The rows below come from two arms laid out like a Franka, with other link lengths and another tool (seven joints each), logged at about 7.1 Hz.
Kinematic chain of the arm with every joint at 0, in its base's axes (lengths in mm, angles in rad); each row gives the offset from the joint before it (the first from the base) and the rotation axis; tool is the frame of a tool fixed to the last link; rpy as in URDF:
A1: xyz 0 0 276.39 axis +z
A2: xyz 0 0 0 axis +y
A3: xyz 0 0 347.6 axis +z
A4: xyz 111.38 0 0 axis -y
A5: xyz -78.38 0 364.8 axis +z
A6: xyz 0 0 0 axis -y
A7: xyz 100.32 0 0 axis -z
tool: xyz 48 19 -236.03 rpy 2.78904 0 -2.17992
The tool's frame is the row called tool.
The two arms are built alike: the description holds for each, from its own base.
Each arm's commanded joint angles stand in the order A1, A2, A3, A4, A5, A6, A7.
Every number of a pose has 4 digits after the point. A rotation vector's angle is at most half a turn.
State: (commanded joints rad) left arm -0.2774 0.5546 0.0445 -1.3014 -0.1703 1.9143 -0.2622; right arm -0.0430 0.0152 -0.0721 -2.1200 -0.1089 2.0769 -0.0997
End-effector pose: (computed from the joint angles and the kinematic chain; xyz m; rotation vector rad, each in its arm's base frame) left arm 0.7817 -0.1896 0.2562 1.4161 -2.5425 -0.2402; right arm 0.5951 -0.0600 0.2477 1.3430 -2.5116 -0.3789
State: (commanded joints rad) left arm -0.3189 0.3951 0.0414 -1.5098 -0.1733 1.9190 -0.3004; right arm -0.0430 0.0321 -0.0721 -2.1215 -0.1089 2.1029 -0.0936
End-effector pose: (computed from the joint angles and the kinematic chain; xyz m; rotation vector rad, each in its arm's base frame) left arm 0.7210 -0.2058 0.2722 1.3914 -2.5025 -0.2750; right arm 0.6005 -0.0602 0.2403 1.3424 -2.5208 -0.3738
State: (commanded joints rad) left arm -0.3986 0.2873 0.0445 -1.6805 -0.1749 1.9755 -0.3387; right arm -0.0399 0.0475 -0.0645 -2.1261 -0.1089 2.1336 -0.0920
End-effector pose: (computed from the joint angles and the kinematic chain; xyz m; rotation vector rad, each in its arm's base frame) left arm 0.6690 -0.2432 0.2716 1.3527 -2.5135 -0.2912; right arm 0.6062 -0.0536 0.2329 1.3624 -2.5202 -0.3650
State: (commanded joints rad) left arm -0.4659 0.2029 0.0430 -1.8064 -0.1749 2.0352 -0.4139; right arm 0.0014 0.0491 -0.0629 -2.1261 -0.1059 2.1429 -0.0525
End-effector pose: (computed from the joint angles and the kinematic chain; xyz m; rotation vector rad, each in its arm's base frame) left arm 0.6273 -0.2719 0.2746 1.3730 -2.5051 -0.2800; right arm 0.6110 -0.0289 0.2333 1.3719 -2.5274 -0.3586
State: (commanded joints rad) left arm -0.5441 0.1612 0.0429 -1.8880 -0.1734 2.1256 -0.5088; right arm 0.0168 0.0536 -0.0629 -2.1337 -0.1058 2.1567 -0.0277
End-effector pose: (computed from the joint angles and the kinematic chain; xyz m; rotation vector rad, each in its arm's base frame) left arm 0.5990 -0.3094 0.2739 1.4176 -2.5059 -0.2347; right arm 0.6121 -0.0203 0.2289 1.3639 -2.5368 -0.3575
